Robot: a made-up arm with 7 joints.
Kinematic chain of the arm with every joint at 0, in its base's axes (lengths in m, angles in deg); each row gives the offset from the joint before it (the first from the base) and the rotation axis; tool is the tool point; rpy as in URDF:
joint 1: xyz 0 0 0.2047 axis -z
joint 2: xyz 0 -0.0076 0.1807 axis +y
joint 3: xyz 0 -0.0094 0.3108 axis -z
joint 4: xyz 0 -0.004 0.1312 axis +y
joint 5: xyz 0 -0.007 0.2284 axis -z
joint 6: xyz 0 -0.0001 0.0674 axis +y
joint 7: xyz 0 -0.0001 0.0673 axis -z
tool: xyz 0 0 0 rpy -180 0 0
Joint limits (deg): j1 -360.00..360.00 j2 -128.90..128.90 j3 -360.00..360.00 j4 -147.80..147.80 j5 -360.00..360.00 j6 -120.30..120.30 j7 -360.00..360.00
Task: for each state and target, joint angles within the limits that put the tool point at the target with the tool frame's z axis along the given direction. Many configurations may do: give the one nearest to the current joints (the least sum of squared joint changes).
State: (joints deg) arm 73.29 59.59 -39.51 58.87 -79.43 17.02 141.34
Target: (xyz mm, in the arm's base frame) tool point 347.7 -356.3 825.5 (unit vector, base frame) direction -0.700 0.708 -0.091
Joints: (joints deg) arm 65.82 21.19 -39.09 68.36 -74.41 -15.47 141.34
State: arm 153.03 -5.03 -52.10 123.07 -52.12 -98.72 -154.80
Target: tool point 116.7 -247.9 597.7 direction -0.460 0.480 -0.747
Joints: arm 199.48 -52.96 -82.26 138.77 -12.91 -118.57 -154.80
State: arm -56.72 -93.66 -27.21 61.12 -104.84 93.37 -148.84
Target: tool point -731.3 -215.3 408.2 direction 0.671 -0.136 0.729
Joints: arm -21.46 -91.06 -40.79 20.37 -122.94 63.47 -148.84
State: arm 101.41 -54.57 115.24 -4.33 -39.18 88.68 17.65
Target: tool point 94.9 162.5 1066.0 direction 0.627 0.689 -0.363
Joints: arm 86.84 -19.57 104.19 -34.60 -62.79 99.30 17.65
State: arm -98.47 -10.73 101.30 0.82 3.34 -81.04 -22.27
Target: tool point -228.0 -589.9 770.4 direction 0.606 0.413 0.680
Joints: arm -75.04 -50.83 62.82 -12.72 -34.89 -79.45 -22.27
